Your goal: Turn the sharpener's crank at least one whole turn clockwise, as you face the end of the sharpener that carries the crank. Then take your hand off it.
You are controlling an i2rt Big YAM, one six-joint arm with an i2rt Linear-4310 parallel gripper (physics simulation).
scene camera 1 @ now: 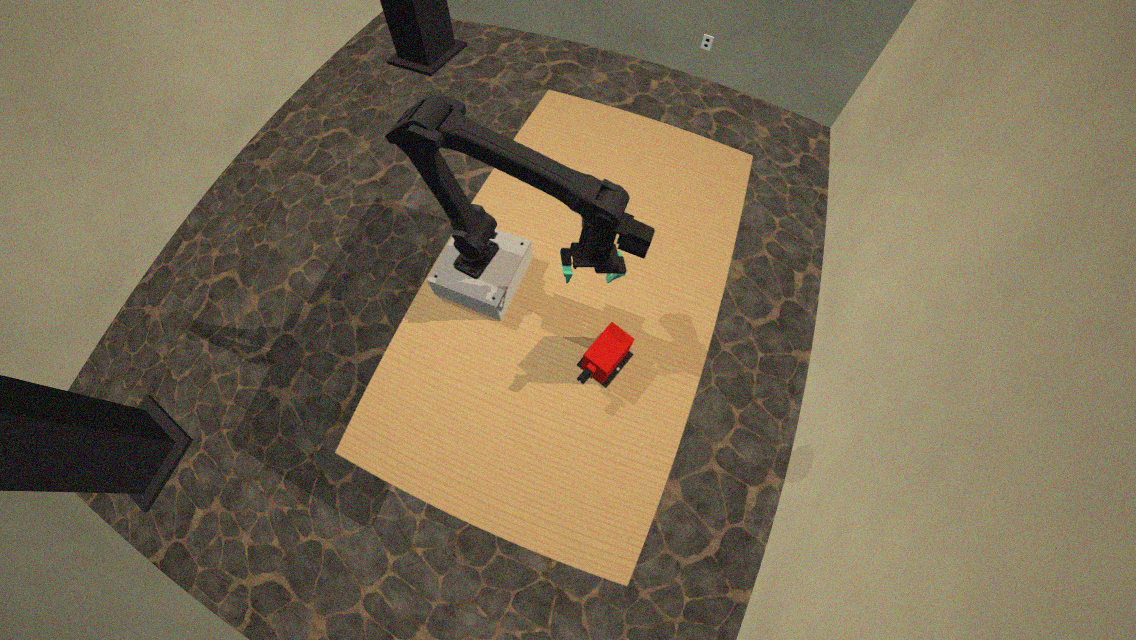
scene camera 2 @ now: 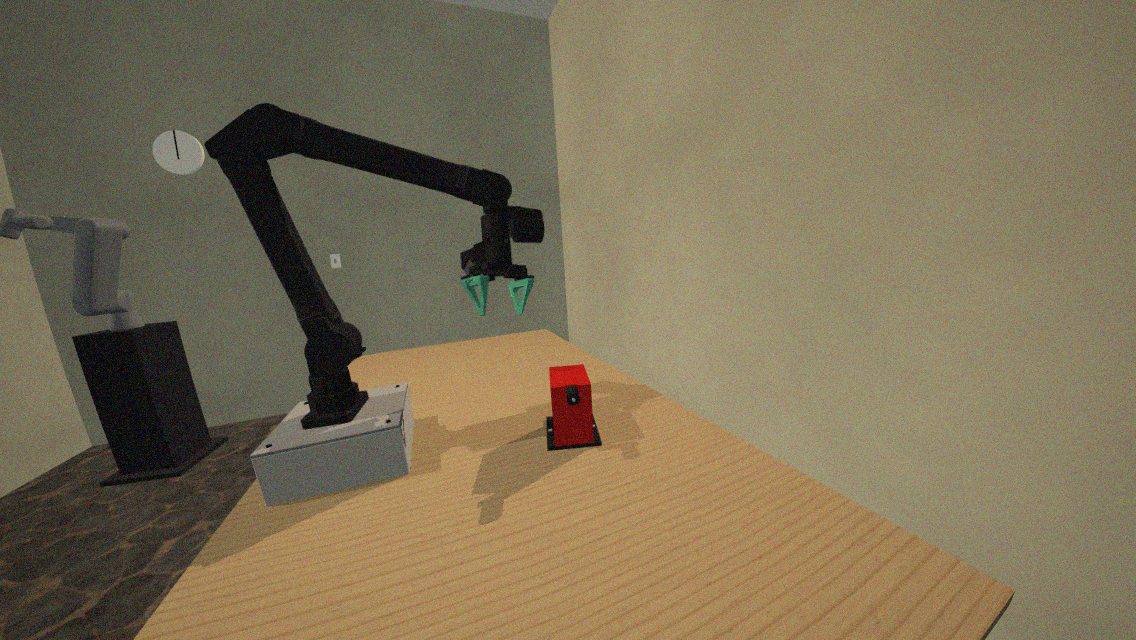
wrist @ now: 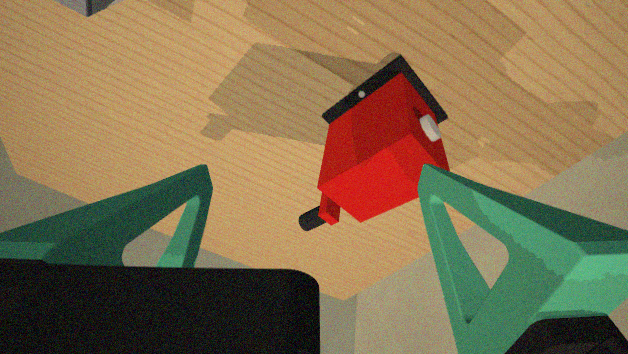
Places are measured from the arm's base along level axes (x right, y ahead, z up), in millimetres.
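Where they show: gripper, fingertip midpoint: [scene camera 1: 586, 281] [scene camera 2: 502, 315] [wrist: 314, 176]; arm's base, link origin: [scene camera 1: 476, 257] [scene camera 2: 338, 412].
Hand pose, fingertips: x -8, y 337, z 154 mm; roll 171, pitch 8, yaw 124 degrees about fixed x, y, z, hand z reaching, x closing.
Note:
Things, the pixels of their top centre, and the offset from my fingertips. "spot": a spot on its surface instead. Level surfaces: height alone.
- red sharpener, surface spot: [wrist: 372, 180] [scene camera 1: 605, 344] spot: dx +77, dy +101, dz -121 mm
- black handle, surface spot: [wrist: 311, 218] [scene camera 2: 567, 390] [scene camera 1: 583, 371] spot: dx +167, dy +86, dz -115 mm
- table, surface height: dz -249 mm
- white disc, surface spot: [wrist: 430, 128] spot: dx +11, dy +117, dz -156 mm
The red sharpener [scene camera 1: 610, 349] [scene camera 2: 569, 425] [wrist: 372, 180] stands upright on its black base [scene camera 2: 573, 446] [wrist: 361, 93] on the wooden table. Its crank has a short red arm [wrist: 328, 211] and a black handle [scene camera 1: 585, 374] [scene camera 2: 573, 395] [wrist: 311, 218]. The handle sticks out from the end facing scene camera 2, high on that end. The arm's exact angle is hard to tell. My gripper [scene camera 1: 589, 280] [scene camera 2: 501, 313] [wrist: 314, 176] is open and empty, fingers pointing down. It hangs well above the table and higher than the sharpener, apart from the crank.
The arm's grey base box [scene camera 1: 469, 294] [scene camera 2: 337, 469] stands on the table [scene camera 1: 508, 477] [scene camera 2: 604, 556] near one long edge. A light wall [scene camera 1: 953, 318] [scene camera 2: 794, 238] rises past the opposite long edge. A white disc [wrist: 430, 128] sits on a side of the sharpener.

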